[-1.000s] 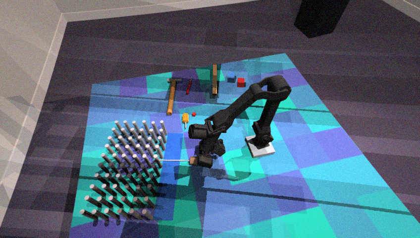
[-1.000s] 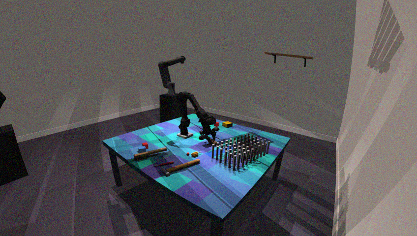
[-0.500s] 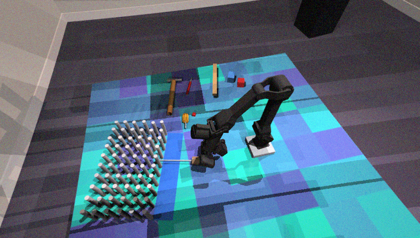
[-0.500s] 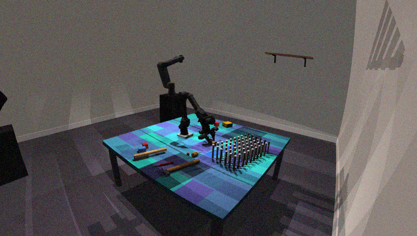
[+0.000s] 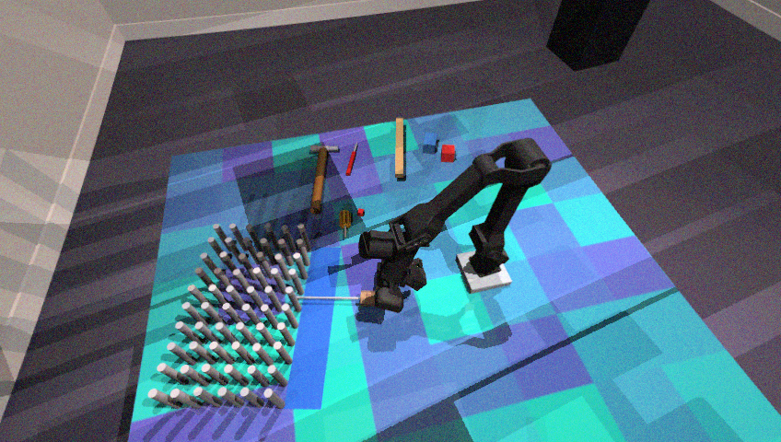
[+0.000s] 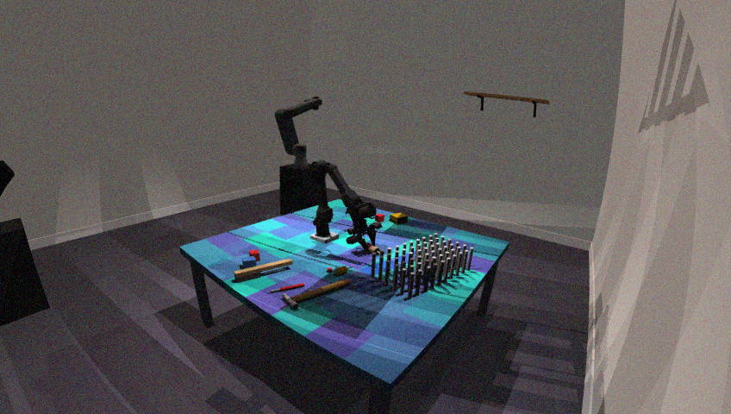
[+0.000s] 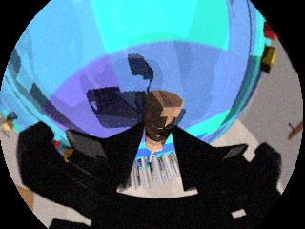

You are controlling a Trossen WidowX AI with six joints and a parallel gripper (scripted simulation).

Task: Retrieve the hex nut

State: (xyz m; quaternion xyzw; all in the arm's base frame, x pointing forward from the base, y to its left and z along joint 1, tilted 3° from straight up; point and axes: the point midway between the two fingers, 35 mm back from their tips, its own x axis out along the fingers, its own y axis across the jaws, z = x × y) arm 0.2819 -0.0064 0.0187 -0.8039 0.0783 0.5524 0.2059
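My gripper tip is 100 mm short of the hook tool and 40 mm to the left of it. The rest, counted from my gripper tip: yellow screwdriver: 10 mm ahead, 260 mm to the right; then bent wire: 250 mm behind, 470 mm to the left, 20 mm below; then blue taped strip: 160 mm ahead, 20 mm to the right, 20 mm below.
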